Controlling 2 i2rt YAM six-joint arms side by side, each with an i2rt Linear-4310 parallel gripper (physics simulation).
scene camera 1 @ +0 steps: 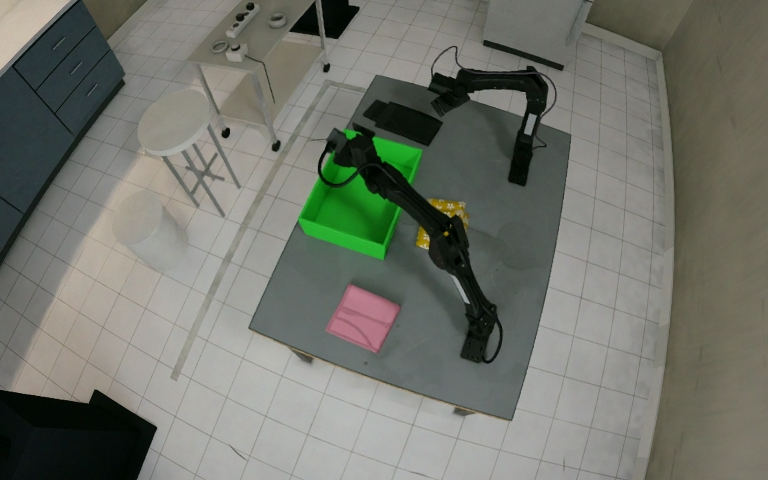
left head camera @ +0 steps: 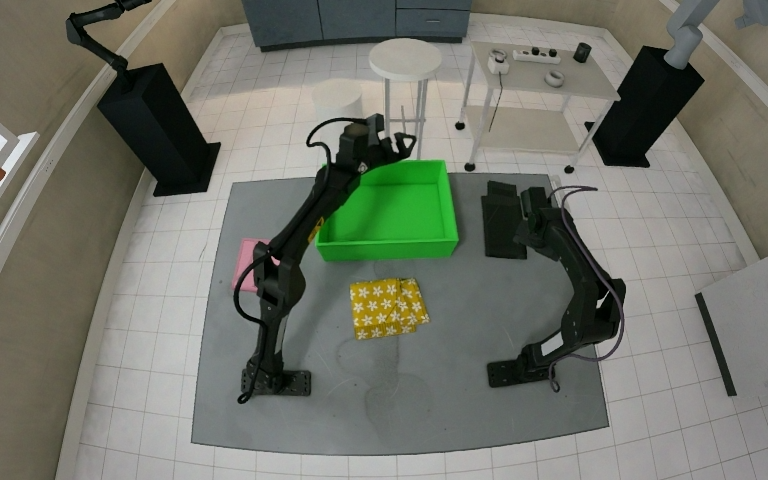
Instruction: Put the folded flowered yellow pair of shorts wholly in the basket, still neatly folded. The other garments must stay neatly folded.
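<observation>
The flowered yellow shorts (left head camera: 385, 308) (scene camera 1: 423, 236) lie folded flat on the table in front of the basket; one layer slants out at the right in the left head camera, and my left arm partly covers them in scene camera 1. The green basket (left head camera: 390, 250) (scene camera 1: 342, 239) stands upright; its visible inside holds no garment. My left gripper (left head camera: 408, 144) (scene camera 1: 362, 131) is open and empty, raised above the basket's far side. My right gripper (left head camera: 517, 232) (scene camera 1: 438, 107) is open and empty, beside and above the black garment; its fingers show small and dark.
A folded pink garment (left head camera: 244, 267) (scene camera 1: 362, 319) lies left of the basket in the left head camera, partly under my left arm. A folded black garment (left head camera: 501, 226) (scene camera 1: 407, 121) lies to the basket's right there. A stool (left head camera: 405, 58) (scene camera 1: 175, 121) stands beyond the table (left head camera: 453, 396) (scene camera 1: 453, 362).
</observation>
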